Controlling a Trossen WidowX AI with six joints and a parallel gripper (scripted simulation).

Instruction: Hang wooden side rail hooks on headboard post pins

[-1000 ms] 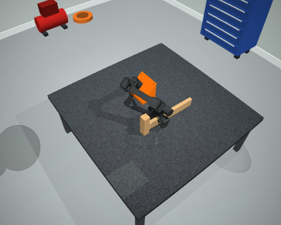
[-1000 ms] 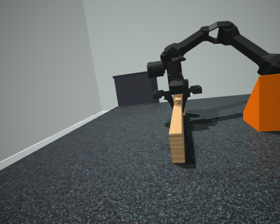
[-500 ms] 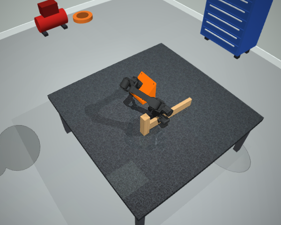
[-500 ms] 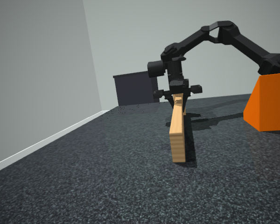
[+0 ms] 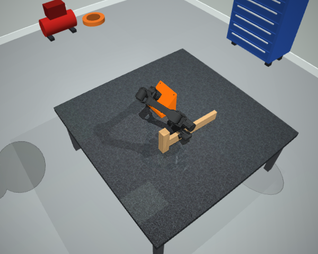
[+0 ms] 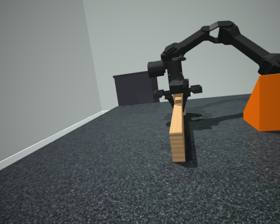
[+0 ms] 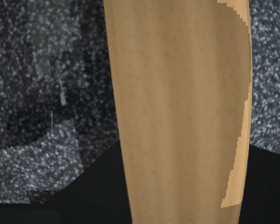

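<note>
The wooden headboard post lies 12 cm to the right of my gripper tip and 4 cm above it.
</note>
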